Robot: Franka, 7 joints.
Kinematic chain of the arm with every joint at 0, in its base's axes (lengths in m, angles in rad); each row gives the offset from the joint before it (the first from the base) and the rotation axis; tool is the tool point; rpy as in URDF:
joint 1: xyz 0 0 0.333 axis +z
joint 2: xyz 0 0 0 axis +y
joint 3: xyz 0 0 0.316 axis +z
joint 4: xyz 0.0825 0 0 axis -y
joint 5: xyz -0.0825 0 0.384 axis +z
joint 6: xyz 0 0 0 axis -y
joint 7: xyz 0.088 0 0 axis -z
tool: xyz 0 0 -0.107 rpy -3.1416 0 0
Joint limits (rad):
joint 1: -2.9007..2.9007
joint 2: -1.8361..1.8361
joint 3: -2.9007..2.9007
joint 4: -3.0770..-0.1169
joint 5: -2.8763..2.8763
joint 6: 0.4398..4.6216
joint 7: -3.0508..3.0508
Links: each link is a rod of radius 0.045 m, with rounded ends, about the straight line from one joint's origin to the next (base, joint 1, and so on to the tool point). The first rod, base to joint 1, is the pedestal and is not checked.
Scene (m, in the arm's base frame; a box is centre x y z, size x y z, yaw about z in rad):
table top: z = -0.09
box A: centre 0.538 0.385 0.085 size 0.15 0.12 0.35 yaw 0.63
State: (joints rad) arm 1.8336 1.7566 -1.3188 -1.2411 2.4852 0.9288 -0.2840
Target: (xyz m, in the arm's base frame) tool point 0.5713 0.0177 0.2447
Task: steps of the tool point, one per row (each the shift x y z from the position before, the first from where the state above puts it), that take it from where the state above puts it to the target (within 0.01 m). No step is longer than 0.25 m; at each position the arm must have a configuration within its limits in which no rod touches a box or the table.
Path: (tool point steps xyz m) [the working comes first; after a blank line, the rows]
Joints at the target: 1.1661 1.6830 -1.6440 -2.1487 2.3472 0.9716 -0.2840
Straight joint move there: touches box A.

1: 0.0715 0.0233 0.1303
2: 0.0870 -0.0253 0.1687
3: 0.0686 -0.0866 0.1841
4: 0.0143 -0.1337 0.1738
5: -0.0598 -0.1437 0.1389
6: -0.1268 -0.1093 0.0857
7: 0.1769 0.0262 -0.0790
8: 0.1358 0.0244 -0.1349
9: 0.0811 0.0048 -0.1604
10: 0.0283 -0.0259 -0.1507
11: -0.0116 -0.0551 -0.1100
12: -0.0362 -0.0699 -0.0515
13: -0.0511 -0.0645 0.0079

